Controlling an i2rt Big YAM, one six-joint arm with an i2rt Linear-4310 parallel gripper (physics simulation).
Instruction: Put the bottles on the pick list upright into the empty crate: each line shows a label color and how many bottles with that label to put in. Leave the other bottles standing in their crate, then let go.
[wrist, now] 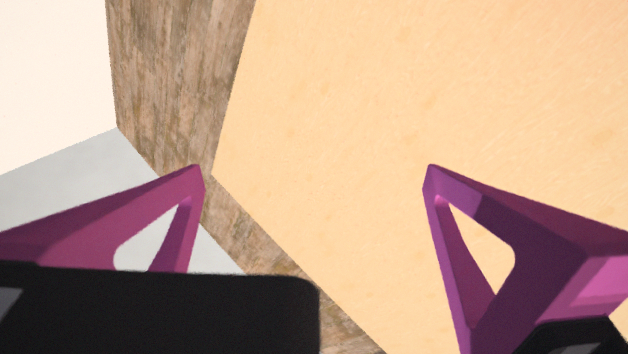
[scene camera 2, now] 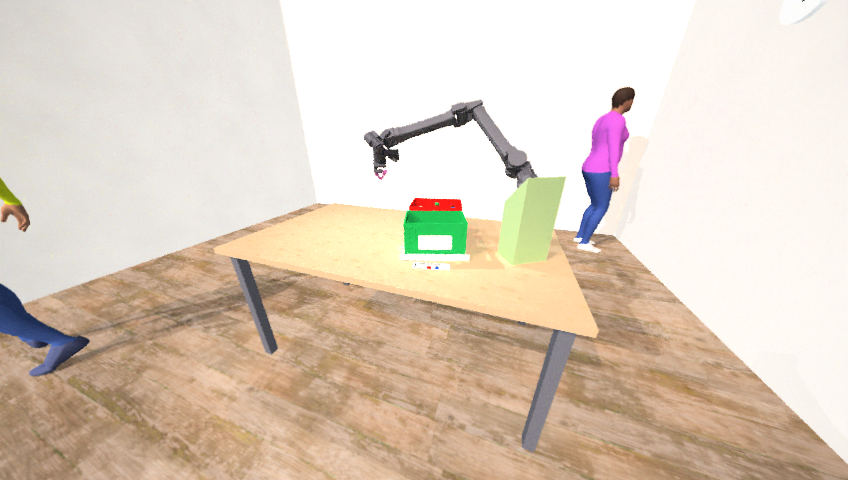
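Where they show: gripper, fingertip midpoint: (wrist: 313, 176) (scene camera 2: 380, 173); arm's base, link origin: (scene camera 2: 530, 189).
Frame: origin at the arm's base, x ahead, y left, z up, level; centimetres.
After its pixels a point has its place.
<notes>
My gripper (scene camera 2: 380, 176) @(y -18.0, x 79.4, z 0.2 cm) (wrist: 313, 176) @(y -18.0, x 79.4, z 0.2 cm) is open and empty, its pink fingers wide apart, high above the table to the left of the crates in the scene view. A green crate (scene camera 2: 436, 231) @(y 15.4, x 35.4, z -17.6 cm) with a white label stands near the middle of the table; its inside is mostly hidden. A red crate (scene camera 2: 419, 205) @(y -11.1, x 51.8, z -15.1 cm) stands behind it, with a few small dark and green spots at its top, too small to tell as bottles. A small white card (scene camera 2: 420, 266) @(y 24.1, x 39.6, z -31.0 cm) with a red and a blue mark lies in front of the green crate. The crates do not show in the wrist view.
A tall light green block (scene camera 2: 529, 223) @(y 6.7, x -1.4, z -12.4 cm) with a slanted top stands on the wooden table (scene camera 2: 333, 237) @(y 10.1, x 96.0, z -31.4 cm) (wrist: 400, 100) @(y -21.3, x 90.7, z -31.4 cm), right of the crates. A white strip (scene camera 2: 437, 257) @(y 16.3, x 34.4, z -29.7 cm) lies at the green crate's foot. One person (scene camera 2: 606, 142) stands behind at the right; another shows partly at the left edge.
</notes>
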